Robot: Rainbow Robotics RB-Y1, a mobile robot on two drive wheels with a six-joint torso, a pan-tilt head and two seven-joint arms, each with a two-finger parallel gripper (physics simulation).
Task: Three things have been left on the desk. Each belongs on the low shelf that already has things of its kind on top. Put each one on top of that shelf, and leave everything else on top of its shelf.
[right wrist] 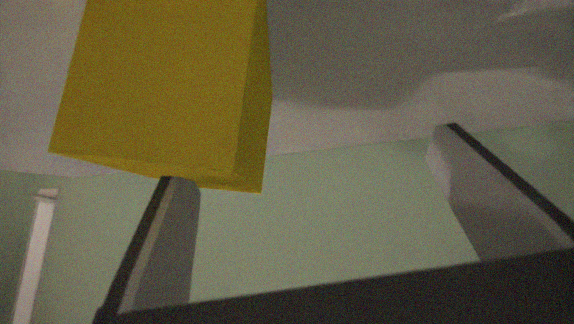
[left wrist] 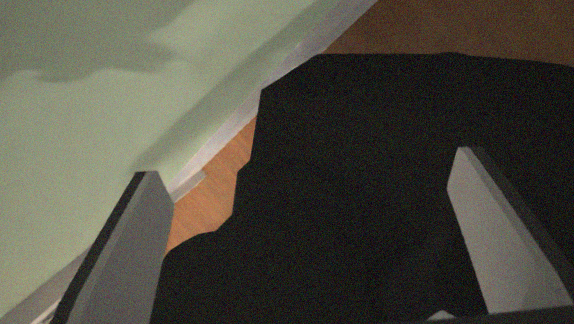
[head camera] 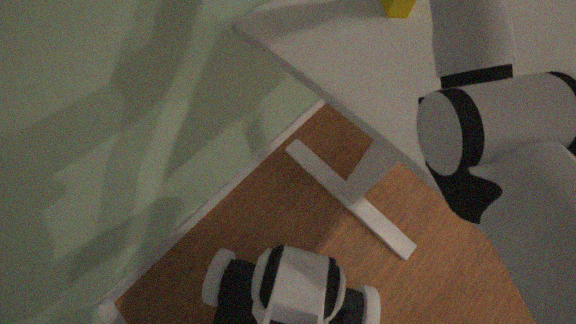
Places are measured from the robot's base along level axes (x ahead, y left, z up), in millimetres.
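Where they show: left gripper, fingertip midpoint: (left wrist: 305,178); right gripper, fingertip midpoint: (right wrist: 311,161).
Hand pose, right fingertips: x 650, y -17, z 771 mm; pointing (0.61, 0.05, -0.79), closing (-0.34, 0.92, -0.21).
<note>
Each offset is from my right fingertips to the top centre of the thing. "spot": to the spot under its first point. Level surfaces: height alone.
A yellow block @(16 mm ahead, 42 mm right, 13 mm up) (head camera: 398,7) (right wrist: 155,90) is on the light grey desk top @(50 mm down) (head camera: 350,55), cut off by the top edge of the head view. My right gripper (right wrist: 311,161) is open with nothing between its fingers. In the right wrist view the block shows large at the upper left, beyond the left-hand fingertip, which overlaps its lower edge; I cannot tell whether they touch. My left gripper (left wrist: 305,178) is open and empty, with a large black shape behind it and away from the desk objects. The low shelves and the other two left things do not show.
The desk's T-shaped foot (head camera: 385,230) rests on the brown wood floor @(770 mm down) (head camera: 270,210). A pale strip (head camera: 200,215) borders the green surface. My right arm (head camera: 515,120) reaches along the right. A black and white body part @(spot: 568 mm back, 27 mm left, 247 mm down) (head camera: 295,285) shows at the bottom. A pale post (right wrist: 34,260) stands at the lower left.
</note>
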